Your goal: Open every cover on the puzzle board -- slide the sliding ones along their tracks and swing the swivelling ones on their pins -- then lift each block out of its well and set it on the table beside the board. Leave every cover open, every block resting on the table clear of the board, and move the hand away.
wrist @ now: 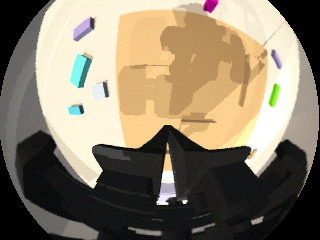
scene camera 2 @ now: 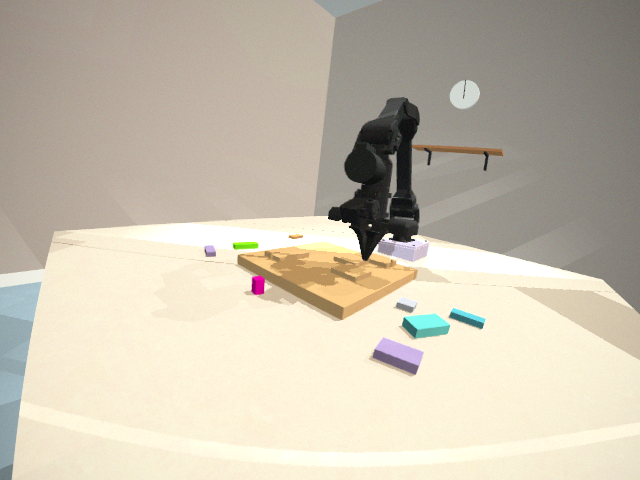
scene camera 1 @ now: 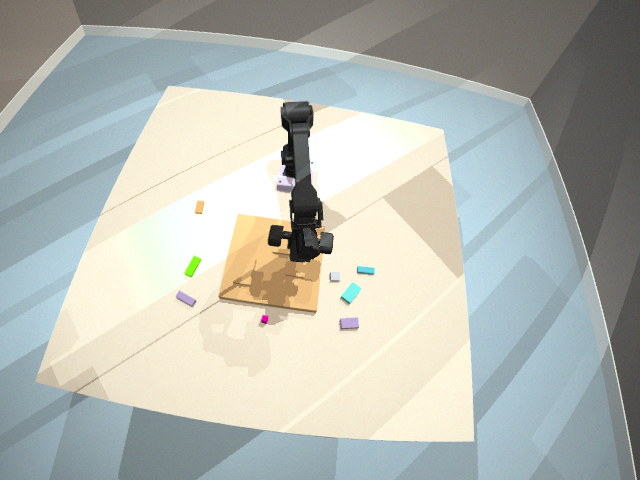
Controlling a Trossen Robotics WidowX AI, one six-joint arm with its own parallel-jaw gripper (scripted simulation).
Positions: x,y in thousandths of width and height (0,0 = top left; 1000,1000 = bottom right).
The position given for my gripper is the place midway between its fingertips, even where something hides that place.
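There's a tan puzzle board here: scene camera 2 has the board (scene camera 2: 482,580), scene camera 1 has the board (scene camera 1: 423,599), and you get the board (wrist: 677,210) from the wrist as well. As for my gripper (scene camera 2: 570,543), it's shut and holds nothing. You'd also find the gripper (scene camera 1: 466,526) and, in the wrist view, the gripper (wrist: 523,535).
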